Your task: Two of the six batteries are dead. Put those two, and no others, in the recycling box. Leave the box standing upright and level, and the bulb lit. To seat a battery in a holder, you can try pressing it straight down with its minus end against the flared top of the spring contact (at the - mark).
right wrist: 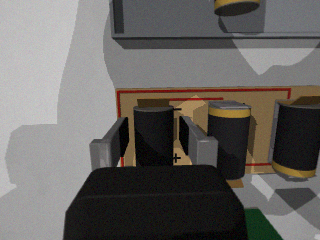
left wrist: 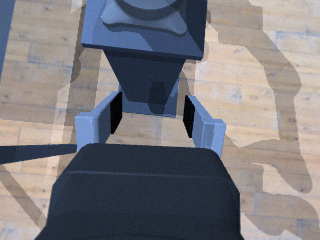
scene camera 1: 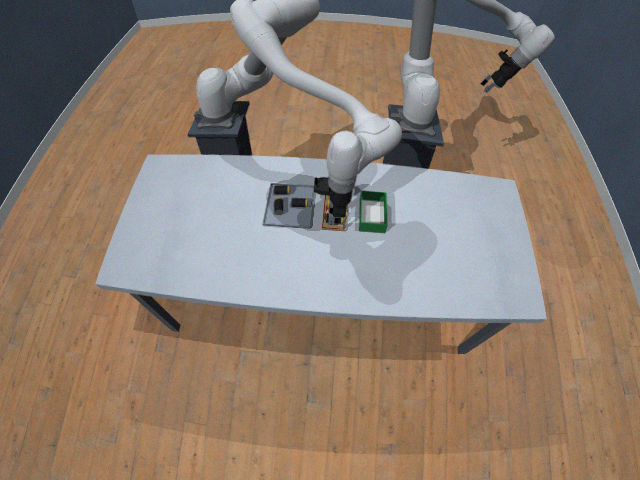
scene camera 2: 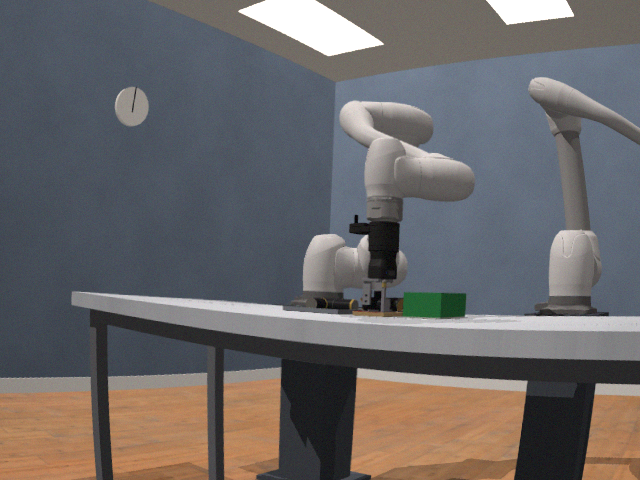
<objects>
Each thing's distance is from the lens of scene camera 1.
grey tray [scene camera 1: 292, 216]: 1.40 m
dark arm pedestal [scene camera 1: 417, 155]: 1.87 m
The marked spots on the dark arm pedestal and the grey tray are 0.77 m apart.
</objects>
